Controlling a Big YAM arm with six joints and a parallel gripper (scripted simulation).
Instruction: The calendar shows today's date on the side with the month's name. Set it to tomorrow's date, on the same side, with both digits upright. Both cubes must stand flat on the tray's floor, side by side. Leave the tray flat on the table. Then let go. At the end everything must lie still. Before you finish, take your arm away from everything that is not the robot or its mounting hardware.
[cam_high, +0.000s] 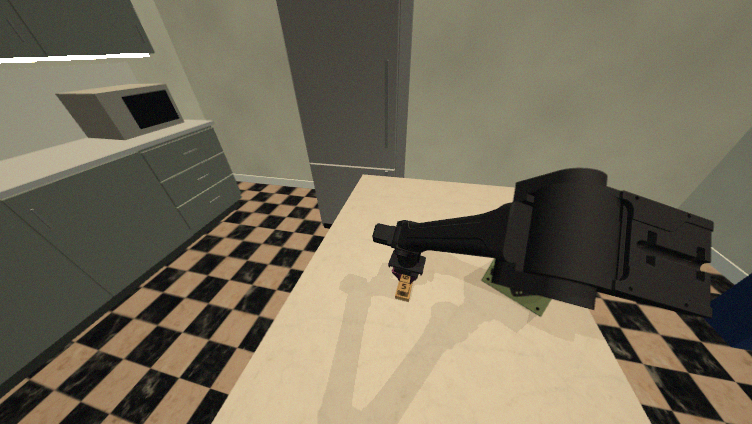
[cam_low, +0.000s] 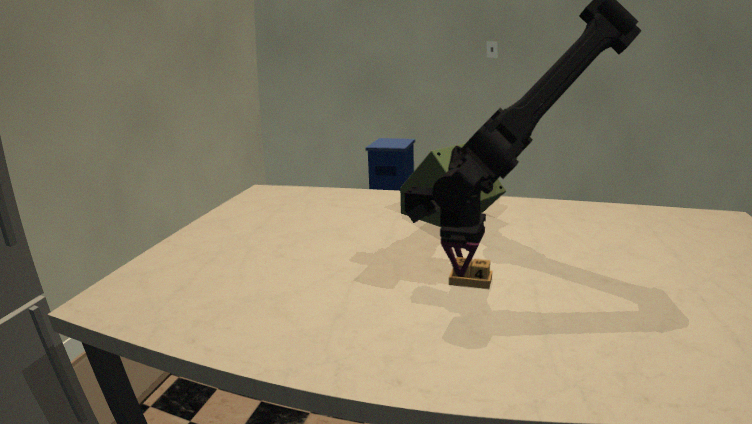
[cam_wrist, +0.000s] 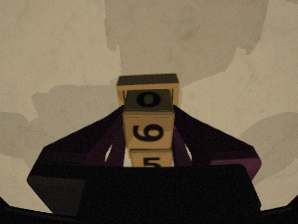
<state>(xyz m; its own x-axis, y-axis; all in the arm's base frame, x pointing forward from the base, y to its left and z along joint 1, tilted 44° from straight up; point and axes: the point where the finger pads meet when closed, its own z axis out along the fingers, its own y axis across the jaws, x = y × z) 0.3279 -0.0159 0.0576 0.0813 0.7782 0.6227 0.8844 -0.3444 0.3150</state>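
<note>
My hand is right at the cube. From my hand the other things lie so: wooden tray: 2 cm to the left, 2 cm below.
</note>
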